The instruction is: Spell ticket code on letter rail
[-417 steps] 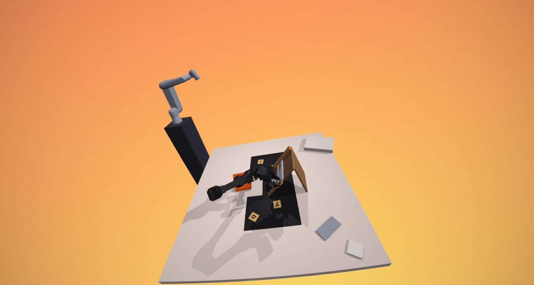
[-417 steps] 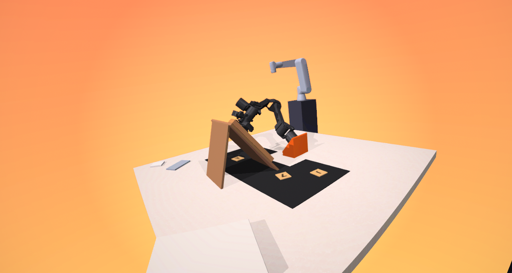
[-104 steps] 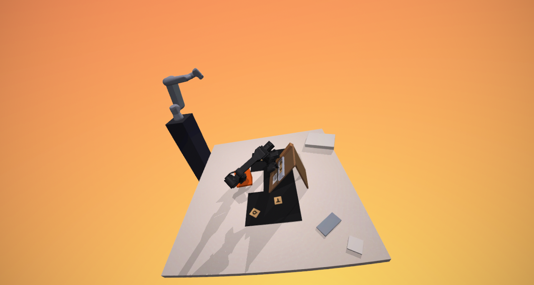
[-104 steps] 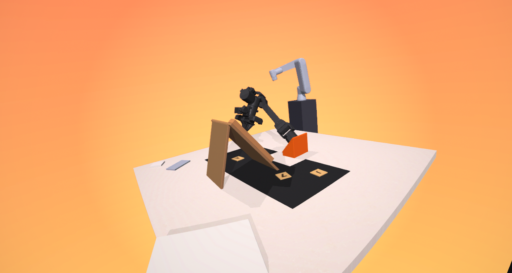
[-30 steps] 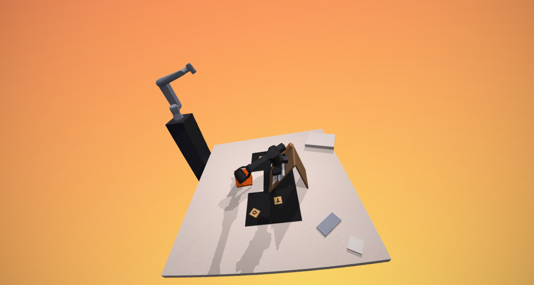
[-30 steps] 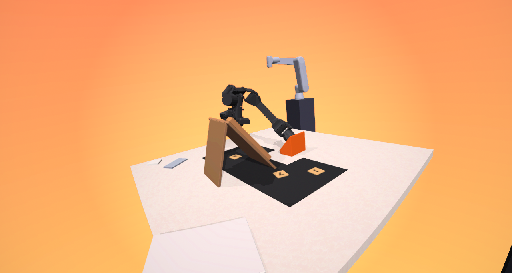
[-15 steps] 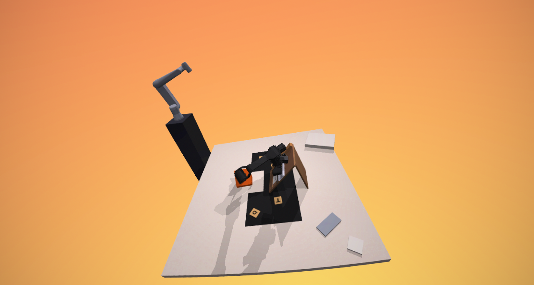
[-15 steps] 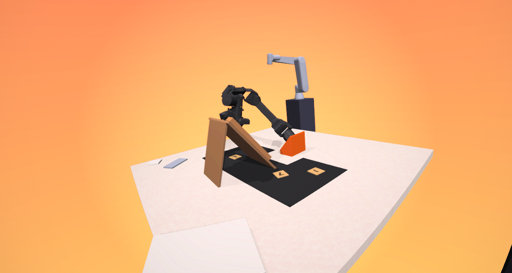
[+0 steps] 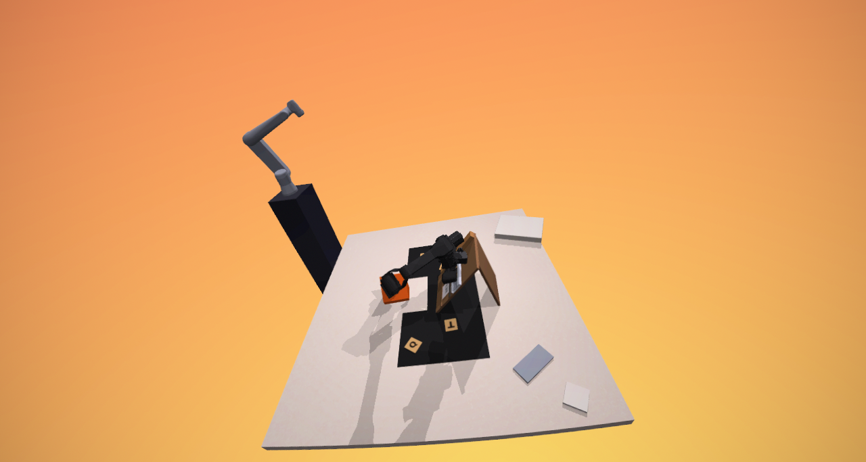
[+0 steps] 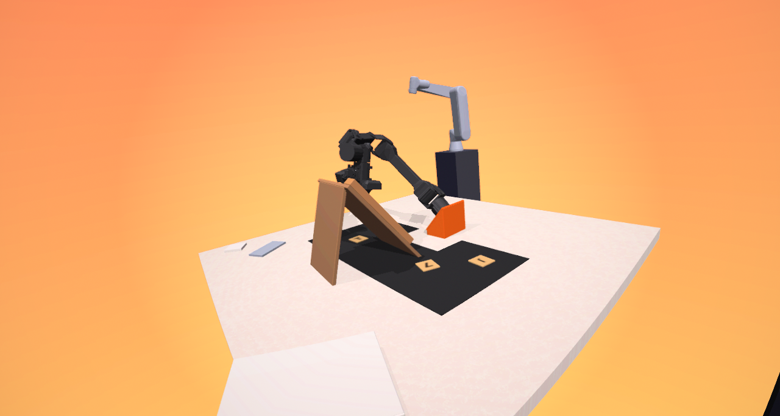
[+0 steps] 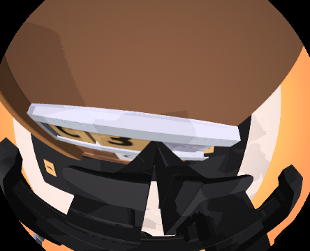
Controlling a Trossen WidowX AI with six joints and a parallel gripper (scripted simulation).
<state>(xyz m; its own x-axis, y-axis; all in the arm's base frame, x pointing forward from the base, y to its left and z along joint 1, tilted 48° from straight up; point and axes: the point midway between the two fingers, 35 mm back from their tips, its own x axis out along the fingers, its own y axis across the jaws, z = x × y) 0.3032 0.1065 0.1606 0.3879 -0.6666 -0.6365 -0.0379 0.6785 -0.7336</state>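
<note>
Now: the white ticket 6 cm behind my gripper tip, 1 cm to the left of it and 8 cm below it. Round my gripper tip: black mat 14 cm behind, 7 cm to the left, 16 cm below; then grey slab 29 cm ahead, 31 cm to the right, 16 cm below; then white square 42 cm ahead, 44 cm to the right, 16 cm below.
</note>
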